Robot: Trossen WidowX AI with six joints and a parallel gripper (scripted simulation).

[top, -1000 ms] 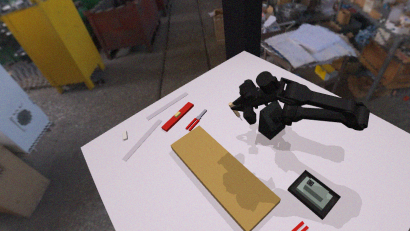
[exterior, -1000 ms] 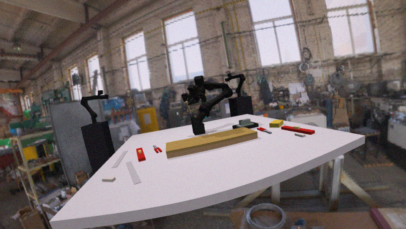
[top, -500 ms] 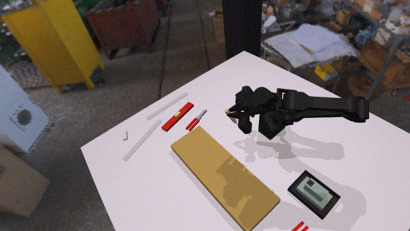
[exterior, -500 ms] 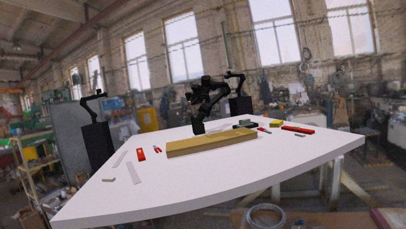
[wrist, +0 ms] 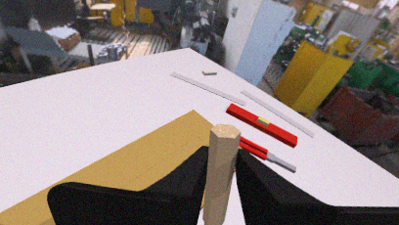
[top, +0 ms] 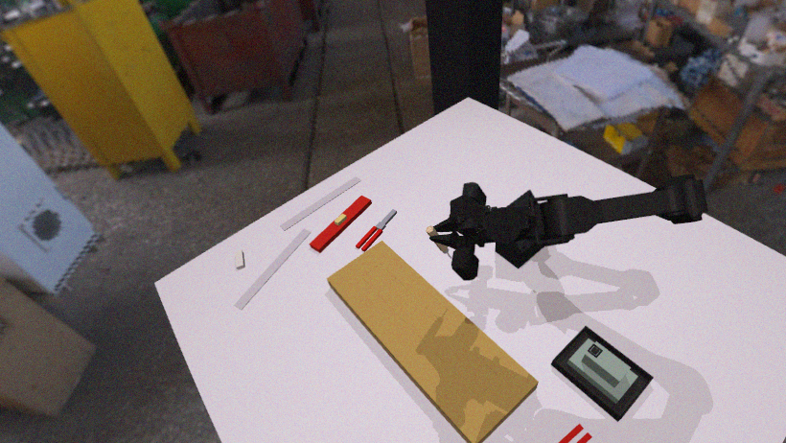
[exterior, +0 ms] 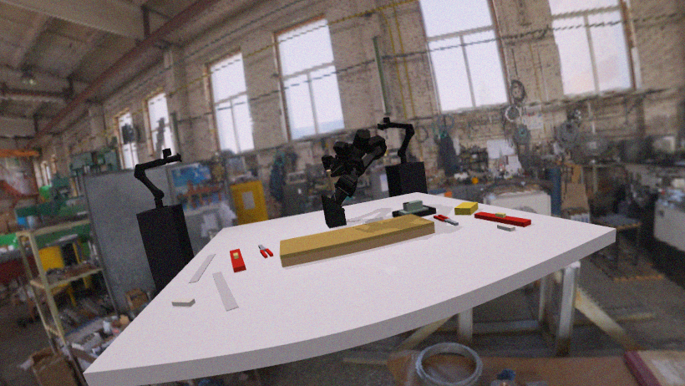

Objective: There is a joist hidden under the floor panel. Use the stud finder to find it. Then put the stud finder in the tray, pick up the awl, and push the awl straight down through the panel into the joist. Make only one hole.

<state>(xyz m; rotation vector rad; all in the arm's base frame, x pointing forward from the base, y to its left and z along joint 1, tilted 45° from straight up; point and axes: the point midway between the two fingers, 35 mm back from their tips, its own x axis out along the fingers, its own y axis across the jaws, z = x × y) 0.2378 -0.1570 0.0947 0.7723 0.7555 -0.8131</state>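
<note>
Now: gripper tip 20 mm past the awl, 10 mm to the right of it and 50 mm above it. Also, from my gripper tip: yellow block (70 mm ahead, 550 mm to the left, 230 mm below); stud finder (90 mm behind, 370 mm to the left, 190 mm below); black tray (90 mm behind, 380 mm to the left, 230 mm below).
</note>
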